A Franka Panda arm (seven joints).
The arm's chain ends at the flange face. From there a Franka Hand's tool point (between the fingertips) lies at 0.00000 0.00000 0.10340 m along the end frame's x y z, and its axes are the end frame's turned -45 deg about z.
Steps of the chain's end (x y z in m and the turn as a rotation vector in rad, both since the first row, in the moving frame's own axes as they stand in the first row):
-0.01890 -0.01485 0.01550 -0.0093 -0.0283 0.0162
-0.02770 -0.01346 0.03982 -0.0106 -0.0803 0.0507
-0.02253 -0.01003 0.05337 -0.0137 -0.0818 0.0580
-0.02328 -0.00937 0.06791 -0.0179 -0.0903 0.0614
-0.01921 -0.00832 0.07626 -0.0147 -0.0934 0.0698
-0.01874 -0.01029 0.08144 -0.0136 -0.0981 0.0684
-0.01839 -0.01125 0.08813 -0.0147 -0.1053 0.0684
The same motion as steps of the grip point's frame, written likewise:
-0.00560 -0.02528 0.01545 0.0134 -0.0266 0.0162
-0.01658 -0.03436 0.03948 0.0493 -0.0643 0.0507
-0.01567 -0.02820 0.05301 0.0482 -0.0675 0.0580
-0.01757 -0.02861 0.06747 0.0512 -0.0765 0.0614
-0.01539 -0.02548 0.07580 0.0556 -0.0764 0.0698
-0.01391 -0.02697 0.08093 0.0598 -0.0790 0.0684
-0.01357 -0.02786 0.08755 0.0641 -0.0849 0.0684

